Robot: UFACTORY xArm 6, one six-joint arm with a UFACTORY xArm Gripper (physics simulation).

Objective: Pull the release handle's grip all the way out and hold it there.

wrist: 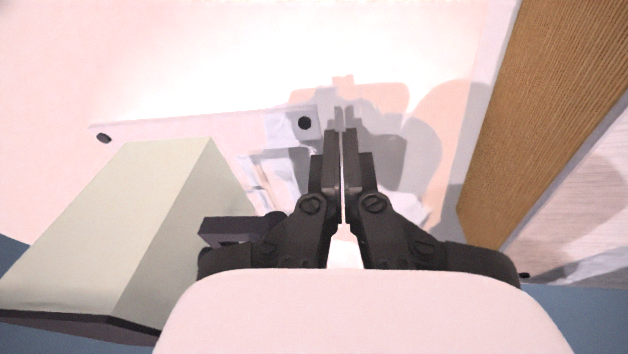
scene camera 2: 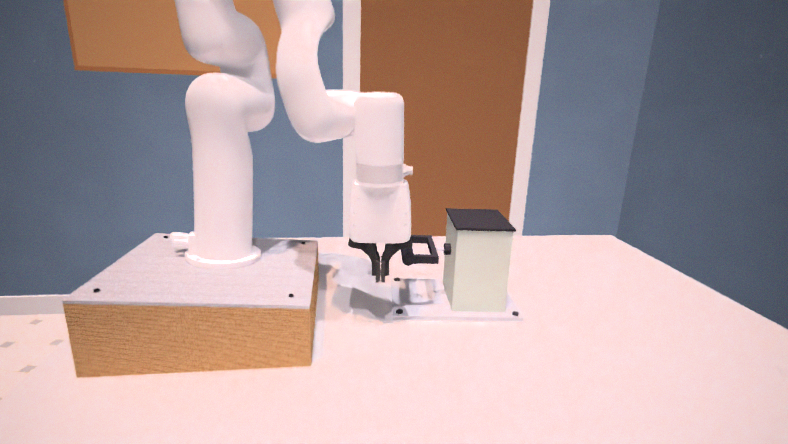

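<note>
The release handle [scene camera 2: 423,259] [wrist: 231,226] is a black rectangular frame on the left side of a pale green box [scene camera 2: 479,270] [wrist: 110,210] with a dark lid. A gap with a thin rod shows between the frame and the black collar [scene camera 2: 447,248] on the box. My gripper [scene camera 2: 381,276] [wrist: 341,149] is shut and empty, fingers pointing down, left of the handle in the scene view. The fingertips are lower than the frame. In the wrist view the left finger linkage hides part of the handle, including most of its grip bar.
The box stands on a thin pale base plate [scene camera 2: 457,315] [wrist: 225,125] with dark bolts. The arm's wood-sided pedestal [scene camera 2: 193,336] [wrist: 540,125] is left of the gripper in the scene view. Pale table surface lies around the base plate. A blue wall and brown door are behind.
</note>
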